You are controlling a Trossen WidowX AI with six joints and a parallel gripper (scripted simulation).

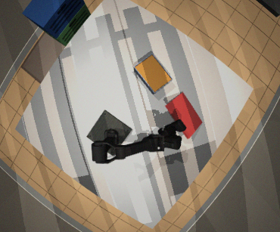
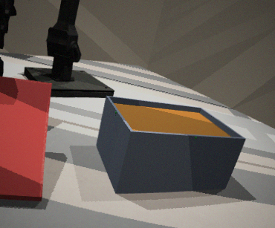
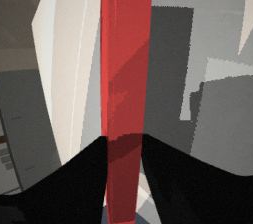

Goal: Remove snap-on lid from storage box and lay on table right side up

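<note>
My gripper tip is 6 cm short of the red lid, 4 cm above it and 3 cm to the left of it. From my gripper tip the other things lie so: blue-grey storage box (26 cm to the left, 19 cm ahead, 5 cm below).
</note>
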